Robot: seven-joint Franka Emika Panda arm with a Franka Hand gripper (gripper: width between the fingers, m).
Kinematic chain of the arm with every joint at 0, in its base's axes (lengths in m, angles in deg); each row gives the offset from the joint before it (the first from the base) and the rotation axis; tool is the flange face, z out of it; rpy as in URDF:
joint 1: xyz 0 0 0.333 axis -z
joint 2: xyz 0 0 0 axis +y
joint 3: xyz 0 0 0.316 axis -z
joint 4: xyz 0.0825 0 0 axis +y
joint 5: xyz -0.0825 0 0.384 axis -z
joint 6: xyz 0 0 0 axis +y
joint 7: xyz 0.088 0 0 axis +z
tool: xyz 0 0 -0.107 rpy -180 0 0
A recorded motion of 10 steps. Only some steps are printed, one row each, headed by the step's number.
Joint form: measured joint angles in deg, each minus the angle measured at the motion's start. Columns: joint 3, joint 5, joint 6, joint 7, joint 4, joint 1, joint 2.
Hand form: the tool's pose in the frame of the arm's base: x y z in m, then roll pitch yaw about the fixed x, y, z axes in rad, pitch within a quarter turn. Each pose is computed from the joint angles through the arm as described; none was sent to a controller.
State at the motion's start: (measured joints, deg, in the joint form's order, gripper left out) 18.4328 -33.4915 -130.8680 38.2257 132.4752 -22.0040 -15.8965
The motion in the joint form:
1: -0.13 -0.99 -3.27 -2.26 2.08 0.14 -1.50
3: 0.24 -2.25 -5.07 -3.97 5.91 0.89 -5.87
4: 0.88 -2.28 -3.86 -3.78 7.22 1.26 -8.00
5: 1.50 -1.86 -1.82 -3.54 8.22 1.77 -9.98
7: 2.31 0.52 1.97 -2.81 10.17 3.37 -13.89
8: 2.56 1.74 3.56 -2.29 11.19 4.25 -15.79
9: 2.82 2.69 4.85 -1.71 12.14 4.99 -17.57
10: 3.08 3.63 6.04 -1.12 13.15 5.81 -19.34
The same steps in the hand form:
1: 0.4813 0.0319 0.4763 -2.6938 -0.4610 0.2145
3: 0.4616 0.0187 0.4801 -2.6434 -0.4793 0.1271
4: 0.4514 0.0116 0.4825 -2.6204 -0.4781 0.1180
5: 0.4414 0.0049 0.4849 -2.6015 -0.4702 0.1220
7: 0.4211 -0.0092 0.4891 -2.5983 -0.4611 0.1550
8: 0.4110 -0.0155 0.4905 -2.6021 -0.4600 0.1739
9: 0.4017 -0.0210 0.4919 -2.6043 -0.4625 0.1899
10: 0.3924 -0.0267 0.4925 -2.6071 -0.4651 0.2039

